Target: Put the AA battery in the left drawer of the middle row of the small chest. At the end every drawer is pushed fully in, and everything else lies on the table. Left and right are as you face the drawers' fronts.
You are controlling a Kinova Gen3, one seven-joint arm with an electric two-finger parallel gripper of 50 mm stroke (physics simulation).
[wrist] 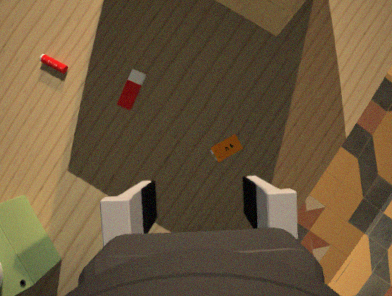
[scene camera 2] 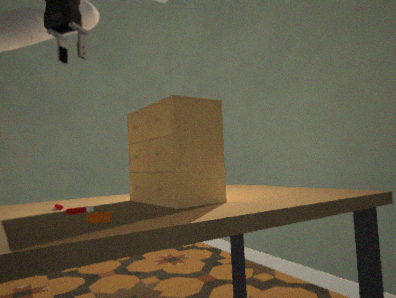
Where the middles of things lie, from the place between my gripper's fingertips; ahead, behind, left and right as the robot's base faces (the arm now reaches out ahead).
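I see the wooden chest [scene camera 2: 199, 165], and it sits 21 cm below my hand, 23 cm to the left of it and 29 cm ahead of it.
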